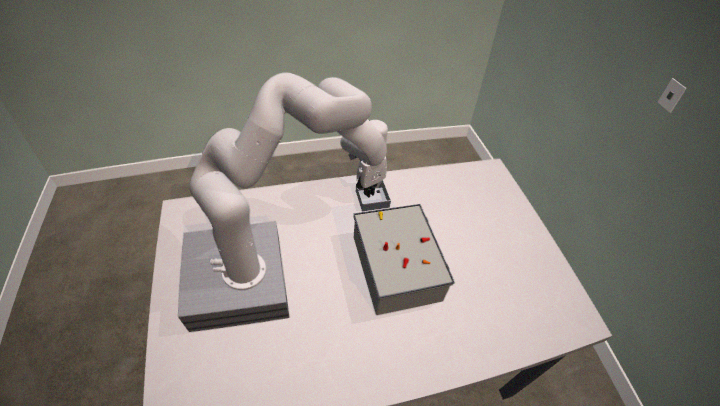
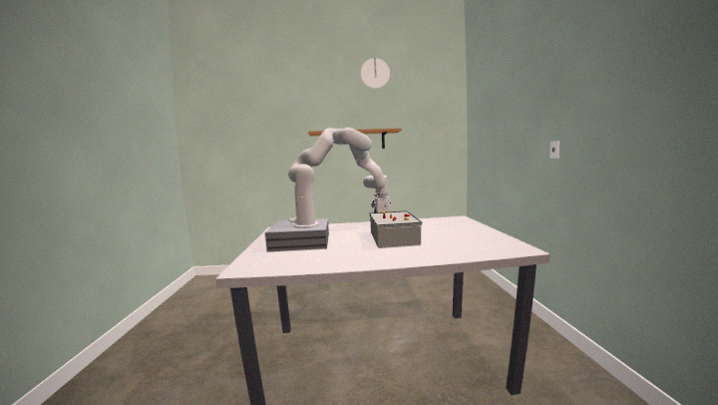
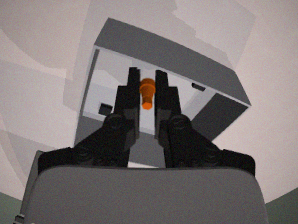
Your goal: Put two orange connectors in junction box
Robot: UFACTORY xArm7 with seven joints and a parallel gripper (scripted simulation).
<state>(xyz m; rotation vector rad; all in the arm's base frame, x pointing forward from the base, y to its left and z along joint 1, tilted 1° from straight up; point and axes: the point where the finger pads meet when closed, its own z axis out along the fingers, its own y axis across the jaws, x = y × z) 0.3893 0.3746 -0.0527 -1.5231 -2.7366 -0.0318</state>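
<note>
My hand is 3 cm above the junction box, 2 cm to the left of it and 1 cm short of it. Also, from my hand: yellow connector (20 cm to the right, 9 cm above, 1 cm ahead); then grey tool case (31 cm to the right, 6 cm ahead, 5 cm above).
</note>
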